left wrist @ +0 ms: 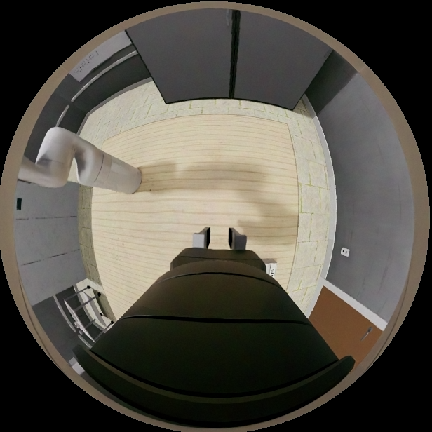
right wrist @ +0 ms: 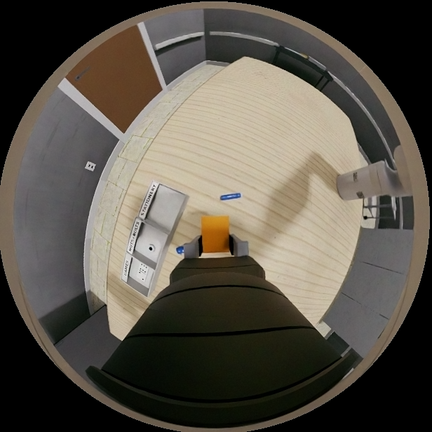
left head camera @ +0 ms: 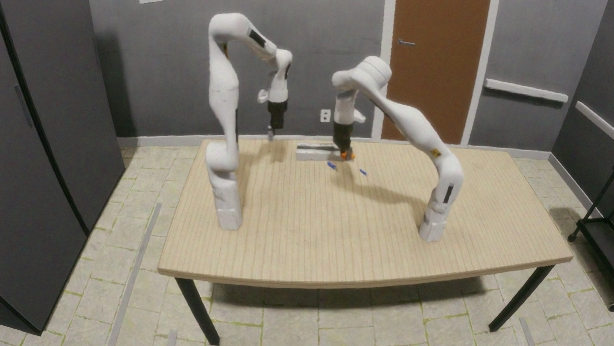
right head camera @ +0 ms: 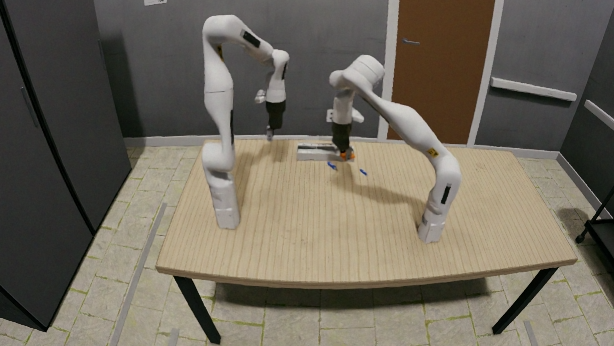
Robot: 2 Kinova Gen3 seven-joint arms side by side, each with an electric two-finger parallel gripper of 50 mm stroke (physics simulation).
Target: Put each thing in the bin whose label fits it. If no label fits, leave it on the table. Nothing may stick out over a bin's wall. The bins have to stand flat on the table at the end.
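Places are measured from the left arm's base along level axes (x ahead, y left, z up), in metres.
Pixels of known places: left gripper, fingertip midpoint: (left head camera: 271,138) (right head camera: 270,138); right gripper, fingertip midpoint: (left head camera: 345,157) (right head camera: 345,157); left arm's base, link origin: (left head camera: 230,220) (right head camera: 228,220); right arm's base, link origin: (left head camera: 429,232) (right head camera: 428,233).
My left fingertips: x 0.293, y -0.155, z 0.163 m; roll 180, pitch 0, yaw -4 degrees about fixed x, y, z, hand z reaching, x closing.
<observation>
Ahead of a thing's pixels: the offset from my left fingertips to its middle. Level surfaces: height alone.
My right gripper (right wrist: 215,241) (left head camera: 345,154) (right head camera: 345,154) is shut on an orange block (right wrist: 215,232), held above the table near the bins. The STATIONERY bin (right wrist: 183,205) looks empty inside. The NUTS+BOLTS bin (right wrist: 161,262) holds a small round nut (right wrist: 151,247). The GAMES bin (right wrist: 149,293) holds a white dotted piece (right wrist: 143,271), perhaps dice or a domino. A blue battery-like cylinder {dx -0.026, dy -0.385, dz -0.158 m} (right wrist: 230,196) (left head camera: 363,172) (right head camera: 363,172) lies on the table. A second blue cylinder {dx +0.022, dy -0.252, dz -0.156 m} (right wrist: 180,250) (left head camera: 331,165) (right head camera: 331,165) lies in front of the bins, partly hidden in the right wrist view. My left gripper (left wrist: 219,234) (left head camera: 271,135) (right head camera: 270,135) is open and empty, high above the table.
The joined bins stand near the table's {dz -0.163 m} (left head camera: 300,225) (right head camera: 300,225) back edge, right of my left gripper in the head views. A bin label corner (left wrist: 271,270) shows in the left wrist view. Behind the table are a wall and a brown door (left head camera: 435,70).
</observation>
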